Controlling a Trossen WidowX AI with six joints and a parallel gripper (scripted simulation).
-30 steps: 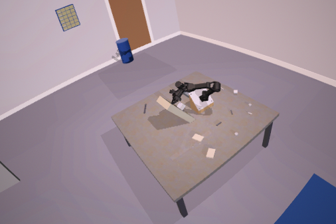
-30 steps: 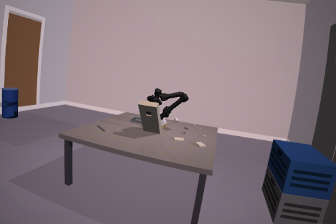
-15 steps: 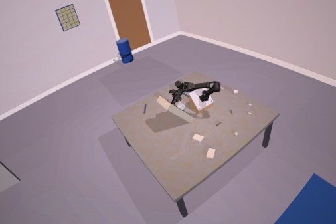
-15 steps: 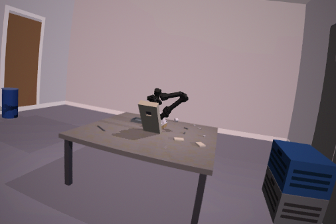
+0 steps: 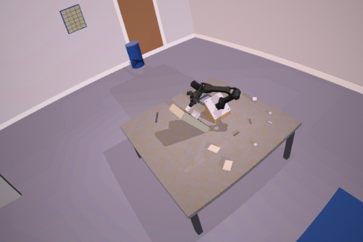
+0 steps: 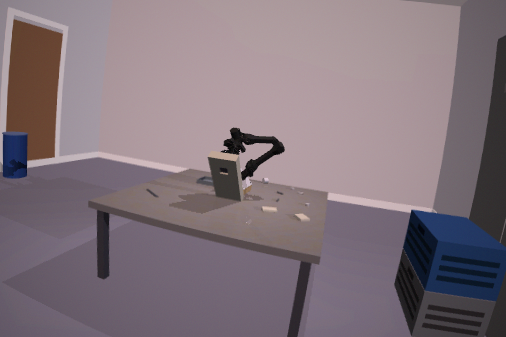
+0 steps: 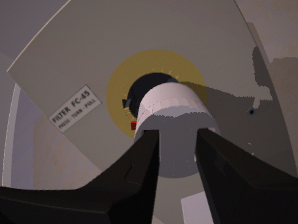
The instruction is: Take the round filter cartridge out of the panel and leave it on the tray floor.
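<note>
The service panel lies 110 mm below my gripper tip, 10 mm to the left of it and 10 mm ahead of it. Also, from my gripper tip: white round filter cartridge 10 mm below, 10 mm ahead; then shallow grey tray 380 mm behind, 280 mm to the right, 270 mm below.
</note>
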